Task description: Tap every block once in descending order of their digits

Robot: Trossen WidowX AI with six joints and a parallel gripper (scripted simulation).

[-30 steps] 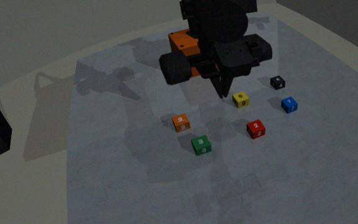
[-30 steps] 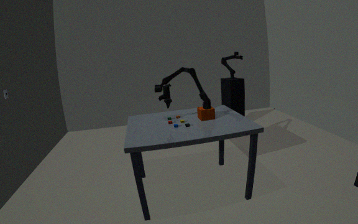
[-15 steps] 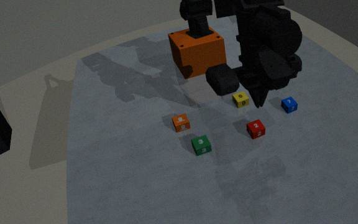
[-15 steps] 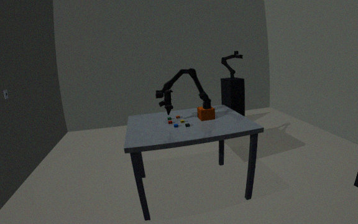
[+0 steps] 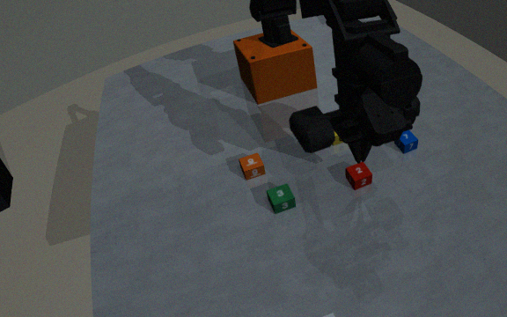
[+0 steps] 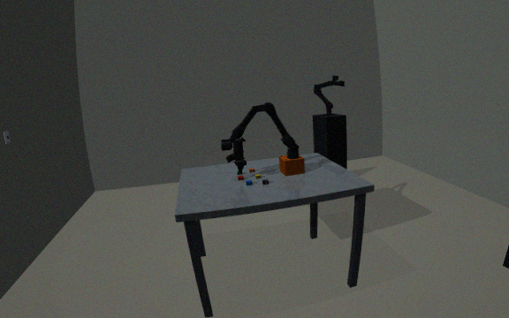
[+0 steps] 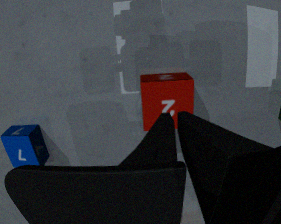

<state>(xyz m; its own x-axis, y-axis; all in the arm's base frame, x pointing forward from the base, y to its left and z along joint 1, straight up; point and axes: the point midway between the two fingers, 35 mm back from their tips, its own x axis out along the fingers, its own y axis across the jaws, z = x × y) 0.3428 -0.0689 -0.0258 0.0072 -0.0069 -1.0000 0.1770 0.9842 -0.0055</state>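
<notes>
Now: gripper tip 30 mm above the red block. From my gripper tip the other things lie so: blue block: 120 mm to the left, 30 mm below, 10 mm behind; then yellow block: 100 mm behind, 30 mm to the left, 30 mm below; then green block: 120 mm to the right, 30 mm below, 30 mm behind.
</notes>
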